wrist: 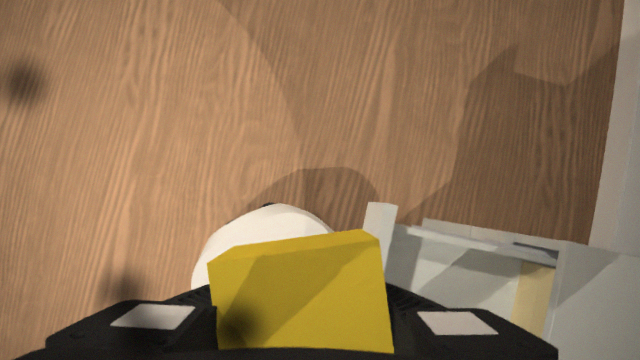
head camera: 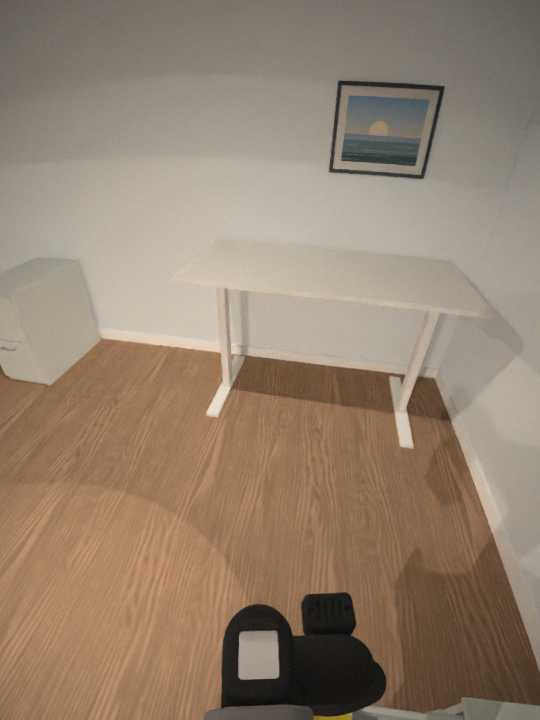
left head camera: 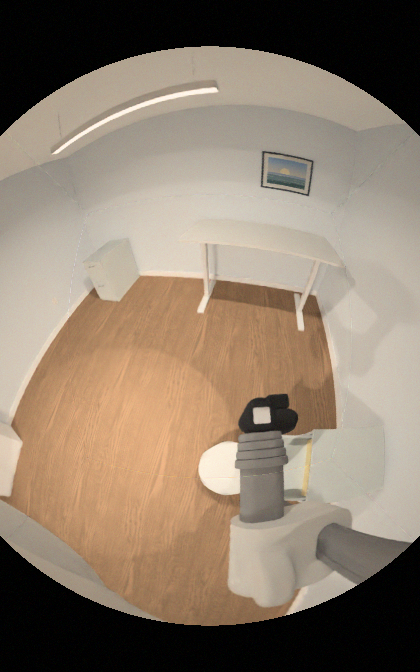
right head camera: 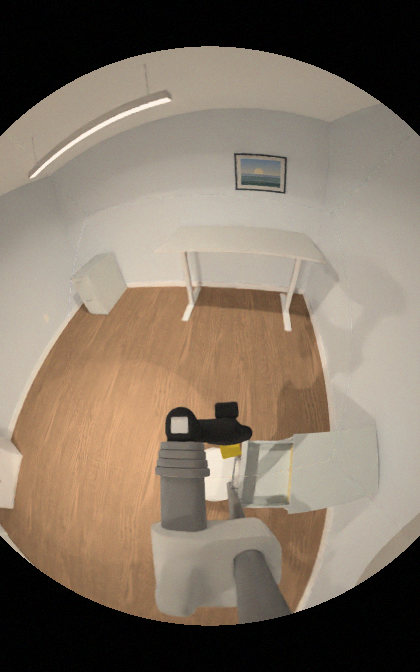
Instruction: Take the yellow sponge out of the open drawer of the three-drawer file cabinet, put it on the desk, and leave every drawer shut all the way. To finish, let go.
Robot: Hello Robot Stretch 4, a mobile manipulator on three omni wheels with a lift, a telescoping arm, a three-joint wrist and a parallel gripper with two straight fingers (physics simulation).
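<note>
The yellow sponge (wrist: 300, 290) (right head camera: 230, 451) is between the two fingers of my gripper (wrist: 306, 303), which is shut on it. In the head camera view a yellow sliver of the sponge (head camera: 333, 717) shows below the black wrist. The sponge is in the air, outside the drawer. The grey-green file cabinet (left head camera: 350, 462) (right head camera: 335, 470) (wrist: 600, 300) stands at the right against the wall. Its open drawer (right head camera: 267, 480) (wrist: 380, 217) sticks out beside the gripper; the lower drawers are hidden. The white desk (head camera: 337, 276) (left head camera: 260, 237) (right head camera: 245, 240) stands apart at the far wall, its top bare.
A tan block (wrist: 532, 300) (right head camera: 290, 470) lies at the back of the open drawer. A white round base (left head camera: 217, 467) (wrist: 265, 225) is below the gripper. Another cabinet (head camera: 58, 319) (left head camera: 112, 270) (right head camera: 102, 285) stands left of the desk. A pale box-like piece (left head camera: 7, 460) (right head camera: 7, 472) is at the left edge.
</note>
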